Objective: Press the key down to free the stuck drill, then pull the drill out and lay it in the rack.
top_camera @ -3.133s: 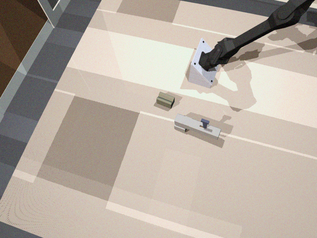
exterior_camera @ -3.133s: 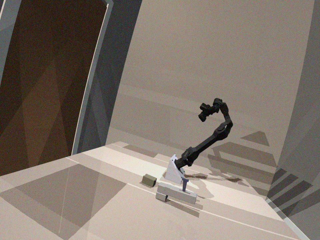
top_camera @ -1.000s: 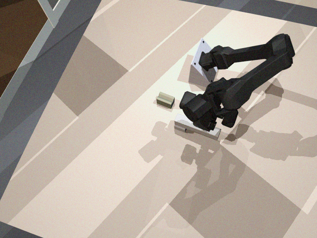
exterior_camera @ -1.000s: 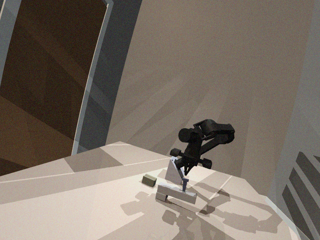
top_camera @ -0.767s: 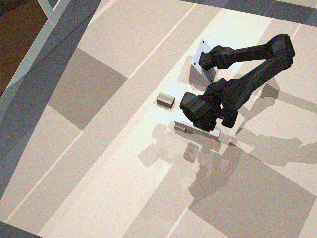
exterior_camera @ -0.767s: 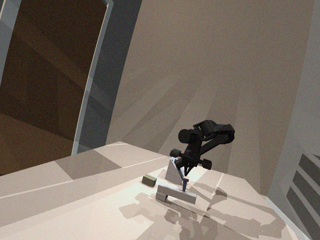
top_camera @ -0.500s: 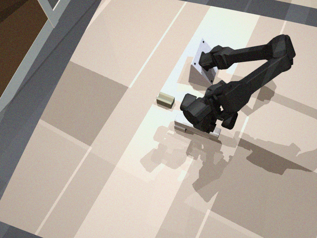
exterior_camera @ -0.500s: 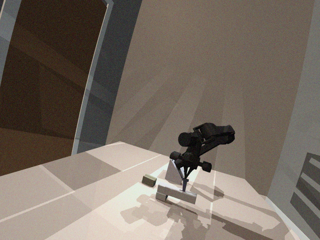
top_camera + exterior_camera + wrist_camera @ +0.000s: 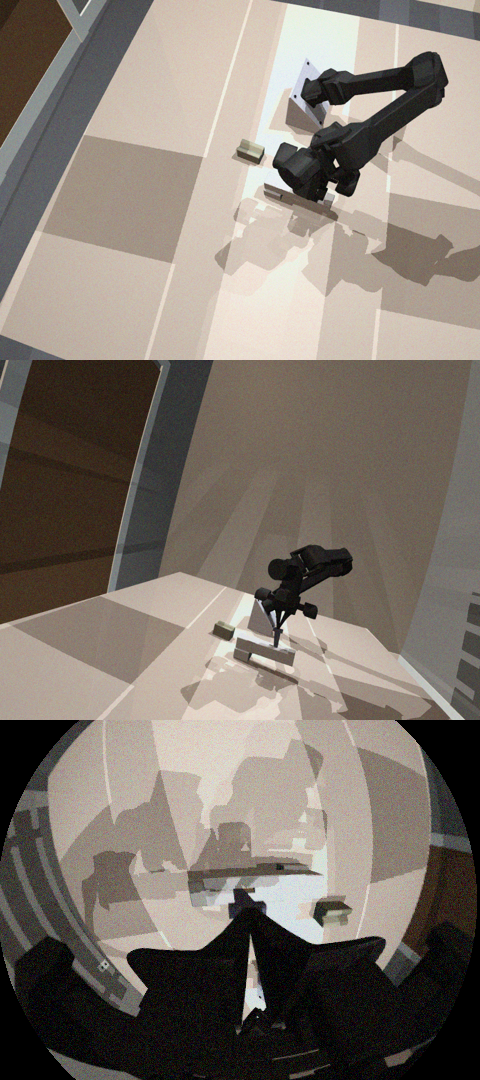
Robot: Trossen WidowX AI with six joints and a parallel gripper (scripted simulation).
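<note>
Right now my gripper tip is 3 cm above the dark blue key. Also, from my gripper tip: olive rack: 18 cm to the right, 12 cm below, 10 cm behind; then grey block: 9 cm below, 3 cm to the right, 1 cm behind; then drill: 8 cm below, 5 cm to the right, 1 cm behind.
</note>
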